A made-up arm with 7 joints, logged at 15 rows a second.
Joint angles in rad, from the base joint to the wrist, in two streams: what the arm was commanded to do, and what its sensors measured. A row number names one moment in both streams.
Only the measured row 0 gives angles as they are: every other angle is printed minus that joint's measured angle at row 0.
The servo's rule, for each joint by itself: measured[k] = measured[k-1] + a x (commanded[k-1-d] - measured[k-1]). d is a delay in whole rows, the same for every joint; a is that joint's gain. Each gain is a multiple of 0.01, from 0.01 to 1. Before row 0 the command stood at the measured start. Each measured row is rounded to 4 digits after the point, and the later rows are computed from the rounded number. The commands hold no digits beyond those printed.
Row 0, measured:
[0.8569, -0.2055, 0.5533, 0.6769, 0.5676, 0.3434, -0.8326]
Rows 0 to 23, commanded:
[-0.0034, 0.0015, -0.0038, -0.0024, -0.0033, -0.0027, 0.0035]
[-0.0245, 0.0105, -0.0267, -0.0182, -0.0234, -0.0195, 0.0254]
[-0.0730, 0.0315, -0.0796, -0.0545, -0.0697, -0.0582, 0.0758]
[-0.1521, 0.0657, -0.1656, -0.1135, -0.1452, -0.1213, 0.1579]
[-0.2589, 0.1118, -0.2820, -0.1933, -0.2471, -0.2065, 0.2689]
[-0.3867, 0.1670, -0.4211, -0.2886, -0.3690, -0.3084, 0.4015]
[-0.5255, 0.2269, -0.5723, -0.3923, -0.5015, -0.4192, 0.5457]
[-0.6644, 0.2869, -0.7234, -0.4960, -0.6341, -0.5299, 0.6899]
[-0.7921, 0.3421, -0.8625, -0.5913, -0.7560, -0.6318, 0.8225]
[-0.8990, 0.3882, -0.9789, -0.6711, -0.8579, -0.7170, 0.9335]
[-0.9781, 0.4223, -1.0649, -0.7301, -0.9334, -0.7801, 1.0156]
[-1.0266, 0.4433, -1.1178, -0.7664, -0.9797, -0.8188, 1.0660]
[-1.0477, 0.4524, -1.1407, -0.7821, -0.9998, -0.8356, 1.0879]
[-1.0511, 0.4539, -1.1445, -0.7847, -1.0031, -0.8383, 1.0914]
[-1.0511, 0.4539, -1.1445, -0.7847, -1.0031, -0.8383, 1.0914]
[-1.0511, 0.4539, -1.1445, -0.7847, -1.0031, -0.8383, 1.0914]
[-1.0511, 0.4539, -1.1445, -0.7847, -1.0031, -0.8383, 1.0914]
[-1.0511, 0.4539, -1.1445, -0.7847, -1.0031, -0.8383, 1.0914]
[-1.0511, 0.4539, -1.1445, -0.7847, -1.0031, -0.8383, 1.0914]
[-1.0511, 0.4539, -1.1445, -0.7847, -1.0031, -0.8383, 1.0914]
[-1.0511, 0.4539, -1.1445, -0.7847, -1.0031, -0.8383, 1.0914]
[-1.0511, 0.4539, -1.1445, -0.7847, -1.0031, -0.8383, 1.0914]
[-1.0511, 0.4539, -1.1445, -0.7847, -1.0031, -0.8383, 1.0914]
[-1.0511, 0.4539, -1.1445, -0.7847, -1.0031, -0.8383, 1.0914]
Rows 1 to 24, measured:
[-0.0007, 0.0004, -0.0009, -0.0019, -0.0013, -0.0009, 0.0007]
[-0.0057, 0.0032, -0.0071, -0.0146, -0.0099, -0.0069, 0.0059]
[-0.0198, 0.0111, -0.0245, -0.0457, -0.0332, -0.0233, 0.0206]
[-0.0476, 0.0264, -0.0584, -0.0986, -0.0769, -0.0547, 0.0494]
[-0.0920, 0.0503, -0.1121, -0.1725, -0.1433, -0.1033, 0.0955]
[-0.1539, 0.0830, -0.1863, -0.2631, -0.2313, -0.1689, 0.1598]
[-0.2319, 0.1233, -0.2789, -0.3639, -0.3367, -0.2490, 0.2408]
[-0.3227, 0.1691, -0.3856, -0.4669, -0.4527, -0.3389, 0.3351]
[-0.4213, 0.2175, -0.5001, -0.5639, -0.5710, -0.4326, 0.4375]
[-0.5216, 0.2653, -0.6150, -0.6475, -0.6829, -0.5236, 0.5417]
[-0.6175, 0.3093, -0.7230, -0.7119, -0.7806, -0.6057, 0.6412]
[-0.7034, 0.3468, -0.8178, -0.7544, -0.8582, -0.6739, 0.7304]
[-0.7757, 0.3764, -0.8953, -0.7760, -0.9134, -0.7256, 0.8055]
[-0.8335, 0.3981, -0.9551, -0.7828, -0.9484, -0.7617, 0.8655]
[-0.8792, 0.4137, -1.0006, -0.7843, -0.9697, -0.7862, 0.9129]
[-0.9153, 0.4250, -1.0351, -0.7846, -0.9827, -0.8029, 0.9504]
[-0.9438, 0.4331, -1.0614, -0.7847, -0.9907, -0.8142, 0.9800]
[-0.9663, 0.4389, -1.0813, -0.7847, -0.9955, -0.8219, 1.0034]
[-0.9841, 0.4431, -1.0965, -0.7847, -0.9985, -0.8271, 1.0219]
[-0.9982, 0.4461, -1.1080, -0.7847, -1.0003, -0.8307, 1.0365]
[-1.0093, 0.4483, -1.1168, -0.7847, -1.0014, -0.8331, 1.0480]
[-1.0181, 0.4499, -1.1234, -0.7847, -1.0021, -0.8348, 1.0571]
[-1.0250, 0.4510, -1.1285, -0.7847, -1.0025, -0.8359, 1.0643]
[-1.0305, 0.4518, -1.1323, -0.7847, -1.0027, -0.8367, 1.0700]
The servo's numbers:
d 0
a 0.21 0.28 0.24 0.78 0.39 0.32 0.21

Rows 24 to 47, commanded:
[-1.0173, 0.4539, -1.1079, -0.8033, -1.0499, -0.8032, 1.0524]
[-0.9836, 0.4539, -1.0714, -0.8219, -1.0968, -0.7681, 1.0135]
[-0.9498, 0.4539, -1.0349, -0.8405, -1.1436, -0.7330, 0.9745]
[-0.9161, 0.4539, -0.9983, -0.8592, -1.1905, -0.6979, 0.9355]
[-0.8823, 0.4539, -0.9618, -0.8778, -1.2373, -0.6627, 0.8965]
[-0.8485, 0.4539, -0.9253, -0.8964, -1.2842, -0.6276, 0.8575]
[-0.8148, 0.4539, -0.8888, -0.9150, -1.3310, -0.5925, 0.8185]
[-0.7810, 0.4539, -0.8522, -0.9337, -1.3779, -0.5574, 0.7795]
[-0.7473, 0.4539, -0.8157, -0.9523, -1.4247, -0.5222, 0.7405]
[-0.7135, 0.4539, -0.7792, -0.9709, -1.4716, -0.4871, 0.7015]
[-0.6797, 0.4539, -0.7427, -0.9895, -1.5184, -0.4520, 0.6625]
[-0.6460, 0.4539, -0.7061, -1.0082, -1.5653, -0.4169, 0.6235]
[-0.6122, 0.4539, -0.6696, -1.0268, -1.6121, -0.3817, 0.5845]
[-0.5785, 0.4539, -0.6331, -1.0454, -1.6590, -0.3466, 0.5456]
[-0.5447, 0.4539, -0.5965, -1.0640, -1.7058, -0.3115, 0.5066]
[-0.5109, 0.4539, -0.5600, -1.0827, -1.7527, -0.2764, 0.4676]
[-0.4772, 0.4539, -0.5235, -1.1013, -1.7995, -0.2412, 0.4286]
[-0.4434, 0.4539, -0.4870, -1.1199, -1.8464, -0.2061, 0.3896]
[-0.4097, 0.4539, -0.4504, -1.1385, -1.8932, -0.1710, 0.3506]
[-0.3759, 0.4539, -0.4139, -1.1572, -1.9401, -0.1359, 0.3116]
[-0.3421, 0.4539, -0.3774, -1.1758, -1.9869, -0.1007, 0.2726]
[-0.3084, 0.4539, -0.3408, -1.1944, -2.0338, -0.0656, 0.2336]
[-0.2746, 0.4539, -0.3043, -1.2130, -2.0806, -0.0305, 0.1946]
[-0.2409, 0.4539, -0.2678, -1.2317, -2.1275, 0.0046, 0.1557]
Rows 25 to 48, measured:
[-1.0277, 0.4524, -1.1264, -0.7992, -1.0211, -0.8260, 1.0663]
[-1.0184, 0.4528, -1.1132, -0.8169, -1.0506, -0.8075, 1.0552]
[-1.0040, 0.4531, -1.0944, -0.8353, -1.0869, -0.7837, 1.0383]
[-0.9855, 0.4533, -1.0713, -0.8539, -1.1273, -0.7562, 1.0167]
[-0.9638, 0.4535, -1.0450, -0.8725, -1.1702, -0.7263, 0.9915]
[-0.9396, 0.4536, -1.0163, -0.8911, -1.2147, -0.6947, 0.9634]
[-0.9134, 0.4537, -0.9857, -0.9097, -1.2601, -0.6620, 0.9330]
[-0.8856, 0.4538, -0.9537, -0.9284, -1.3060, -0.6285, 0.9008]
[-0.8566, 0.4538, -0.9206, -0.9470, -1.3523, -0.5945, 0.8671]
[-0.8265, 0.4538, -0.8867, -0.9656, -1.3988, -0.5601, 0.8323]
[-0.7957, 0.4538, -0.8521, -0.9842, -1.4454, -0.5255, 0.7966]
[-0.7643, 0.4538, -0.8171, -1.0029, -1.4922, -0.4907, 0.7602]
[-0.7324, 0.4538, -0.7817, -1.0215, -1.5390, -0.4558, 0.7233]
[-0.7001, 0.4538, -0.7460, -1.0401, -1.5858, -0.4209, 0.6860]
[-0.6675, 0.4538, -0.7101, -1.0587, -1.6326, -0.3859, 0.6483]
[-0.6346, 0.4538, -0.6741, -1.0774, -1.6794, -0.3509, 0.6104]
[-0.6015, 0.4538, -0.6380, -1.0960, -1.7262, -0.3158, 0.5722]
[-0.5683, 0.4538, -0.6018, -1.1146, -1.7731, -0.2807, 0.5339]
[-0.5350, 0.4538, -0.5655, -1.1332, -1.8199, -0.2456, 0.4954]
[-0.5016, 0.4538, -0.5291, -1.1519, -1.8668, -0.2105, 0.4568]
[-0.4681, 0.4538, -0.4927, -1.1705, -1.9136, -0.1754, 0.4181]
[-0.4346, 0.4538, -0.4562, -1.1891, -1.9605, -0.1403, 0.3794]
[-0.4010, 0.4538, -0.4197, -1.2077, -2.0073, -0.1052, 0.3406]
[-0.3674, 0.4538, -0.3832, -1.2264, -2.0542, -0.0701, 0.3018]

